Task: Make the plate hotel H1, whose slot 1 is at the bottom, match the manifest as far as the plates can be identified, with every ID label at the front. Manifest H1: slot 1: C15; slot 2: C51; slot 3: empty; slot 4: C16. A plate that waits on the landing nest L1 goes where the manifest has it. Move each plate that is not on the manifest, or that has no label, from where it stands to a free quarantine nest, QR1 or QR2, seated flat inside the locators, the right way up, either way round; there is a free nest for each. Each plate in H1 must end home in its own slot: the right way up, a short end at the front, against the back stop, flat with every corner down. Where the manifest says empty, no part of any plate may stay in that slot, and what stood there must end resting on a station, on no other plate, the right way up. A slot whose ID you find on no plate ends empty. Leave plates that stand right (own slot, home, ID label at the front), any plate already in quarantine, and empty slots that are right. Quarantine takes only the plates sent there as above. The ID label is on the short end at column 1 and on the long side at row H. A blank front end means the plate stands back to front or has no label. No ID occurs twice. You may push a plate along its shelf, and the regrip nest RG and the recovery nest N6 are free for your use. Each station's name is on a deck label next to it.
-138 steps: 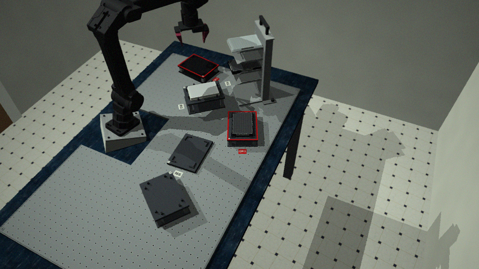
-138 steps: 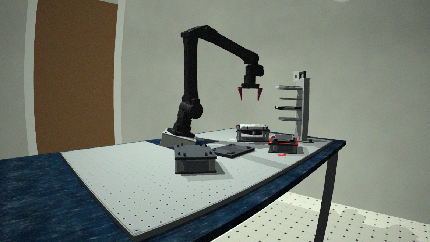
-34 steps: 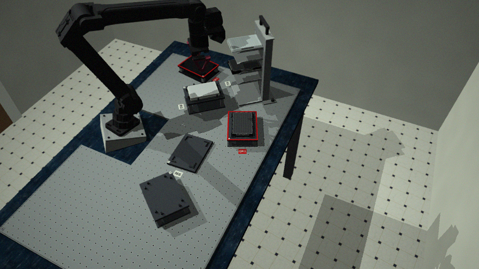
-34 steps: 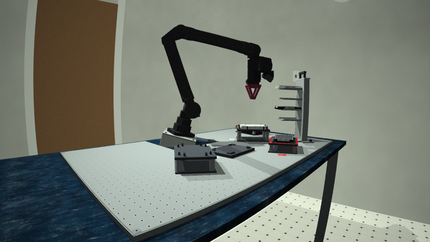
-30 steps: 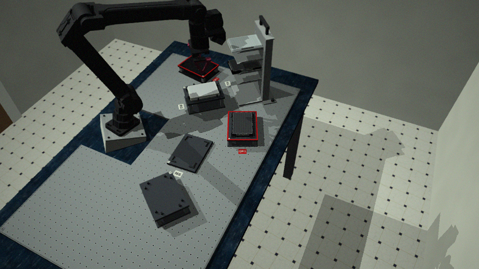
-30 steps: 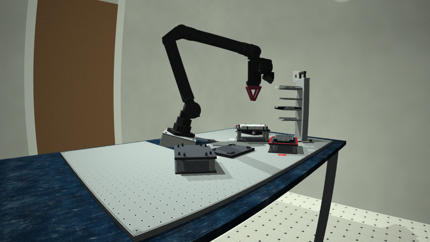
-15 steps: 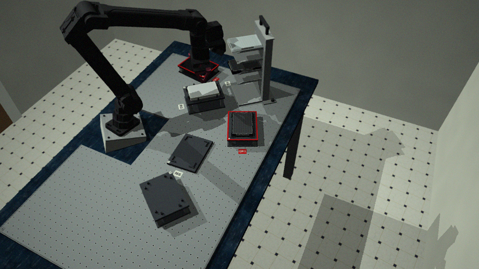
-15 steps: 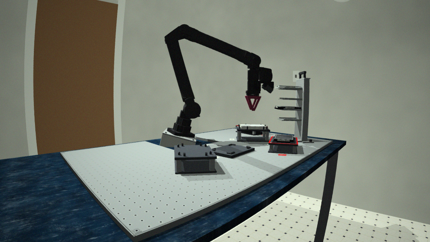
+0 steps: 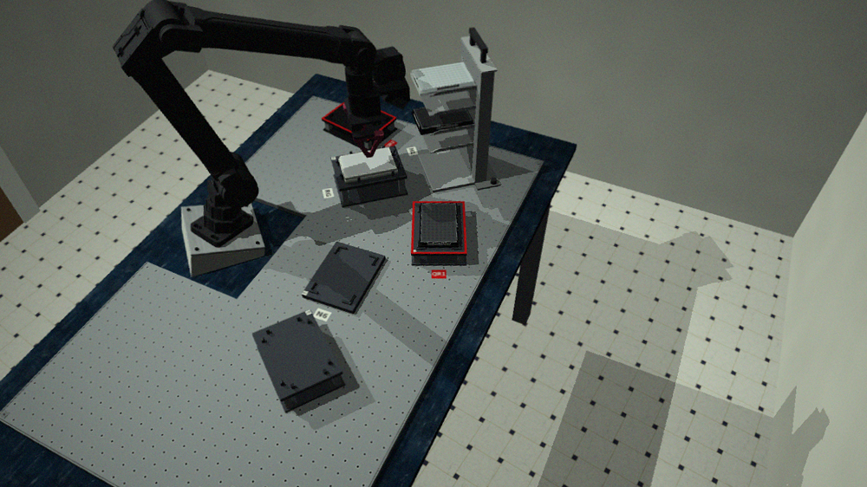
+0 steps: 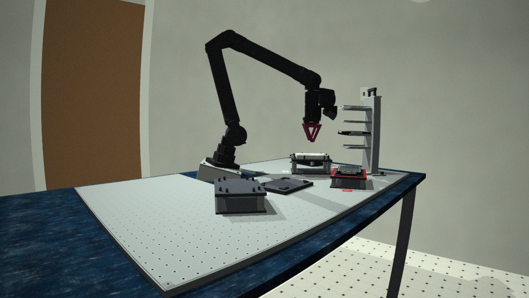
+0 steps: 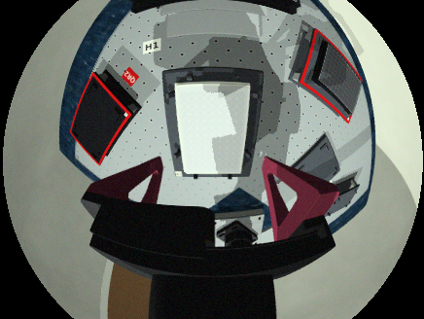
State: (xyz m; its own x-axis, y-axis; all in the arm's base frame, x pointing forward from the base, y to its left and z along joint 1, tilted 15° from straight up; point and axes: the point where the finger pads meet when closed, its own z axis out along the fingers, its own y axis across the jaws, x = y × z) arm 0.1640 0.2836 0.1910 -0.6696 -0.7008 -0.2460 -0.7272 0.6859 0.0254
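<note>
The raised regrip nest RG is 80 mm below my hand. Also, from my hand: quarantine nest QR1: 240 mm ahead, 70 mm to the right, 100 mm below; plate hotel H1: 180 mm ahead, 200 mm to the left, 20 mm above; quarantine nest QR2: 150 mm behind, 170 mm to the left, 100 mm below.
</note>
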